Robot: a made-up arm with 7 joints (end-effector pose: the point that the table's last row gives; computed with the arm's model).
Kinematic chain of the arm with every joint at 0, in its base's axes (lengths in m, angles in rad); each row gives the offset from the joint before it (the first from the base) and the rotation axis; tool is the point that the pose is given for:
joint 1: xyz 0 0 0.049 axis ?
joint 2: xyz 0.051 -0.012 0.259 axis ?
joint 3: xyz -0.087 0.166 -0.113 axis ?
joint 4: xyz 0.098 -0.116 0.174 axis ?
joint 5: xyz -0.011 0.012 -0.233 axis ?
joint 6: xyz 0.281 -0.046 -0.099 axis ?
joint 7: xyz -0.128 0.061 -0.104 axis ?
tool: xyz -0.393 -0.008 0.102
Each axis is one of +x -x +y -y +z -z.
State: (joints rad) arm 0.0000 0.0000 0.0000 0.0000 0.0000 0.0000 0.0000
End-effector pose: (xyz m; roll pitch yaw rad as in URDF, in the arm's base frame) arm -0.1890 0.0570 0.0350 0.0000 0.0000 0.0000
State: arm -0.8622 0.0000 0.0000 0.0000 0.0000 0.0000 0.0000
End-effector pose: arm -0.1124 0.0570 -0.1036 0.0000 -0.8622 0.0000
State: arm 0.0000 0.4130 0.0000 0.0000 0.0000 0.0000 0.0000
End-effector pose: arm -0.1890 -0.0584 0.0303 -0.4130 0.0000 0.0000
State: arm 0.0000 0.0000 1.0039 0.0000 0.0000 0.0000 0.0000
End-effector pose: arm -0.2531 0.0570 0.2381 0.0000 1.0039 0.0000
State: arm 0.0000 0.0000 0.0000 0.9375 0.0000 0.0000 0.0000
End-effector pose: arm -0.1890 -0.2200 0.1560 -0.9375 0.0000 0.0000
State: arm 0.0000 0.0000 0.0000 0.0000 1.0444 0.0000 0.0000
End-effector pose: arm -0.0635 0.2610 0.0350 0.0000 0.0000 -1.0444
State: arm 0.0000 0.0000 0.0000 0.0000 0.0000 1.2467 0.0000
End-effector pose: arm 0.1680 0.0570 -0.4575 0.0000 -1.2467 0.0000
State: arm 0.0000 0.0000 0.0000 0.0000 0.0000 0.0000 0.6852
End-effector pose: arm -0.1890 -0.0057 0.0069 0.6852 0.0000 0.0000
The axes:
joint 1: +y
joint 2: -x
joint 3: +y
joint 4: -x
joint 5: -z
joint 6: -y
joint 7: +x

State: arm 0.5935 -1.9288 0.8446 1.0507 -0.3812 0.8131 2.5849
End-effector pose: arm -0.2311 0.5993 -0.0821 -2.2489 -0.4167 0.1039
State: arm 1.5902 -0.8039 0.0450 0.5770 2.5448 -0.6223 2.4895
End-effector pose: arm 0.1886 0.2116 -0.1883 1.5571 -0.7679 -2.6560
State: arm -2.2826 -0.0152 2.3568 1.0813 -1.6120 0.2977 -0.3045
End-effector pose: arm -0.0145 -0.4863 0.0517 -0.1475 0.7856 1.7122
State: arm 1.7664 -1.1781 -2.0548 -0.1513 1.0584 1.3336 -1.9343
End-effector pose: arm 0.3586 -0.4814 -0.4740 -0.3474 -1.2449 2.5742
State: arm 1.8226 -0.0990 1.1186 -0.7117 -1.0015 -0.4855 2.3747
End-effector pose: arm 0.1338 0.0385 0.2173 -0.5734 0.2498 1.9468
